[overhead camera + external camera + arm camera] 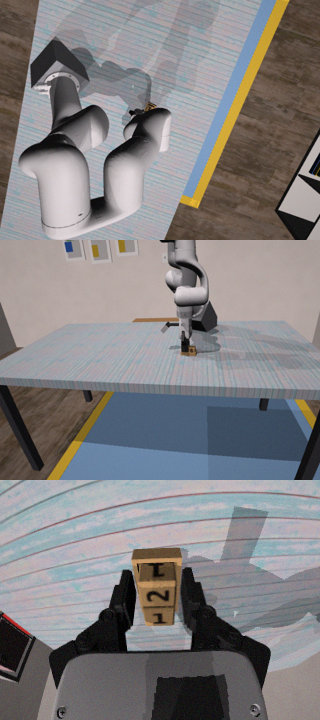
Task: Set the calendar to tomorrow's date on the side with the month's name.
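Now: hand 30 mm above the wooden calendar tray, 20 mm to the right of it and 10 mm short of it. The rest, counted from my hand: wooden digit cube (30 mm to the left, 20 mm below, 10 mm ahead).
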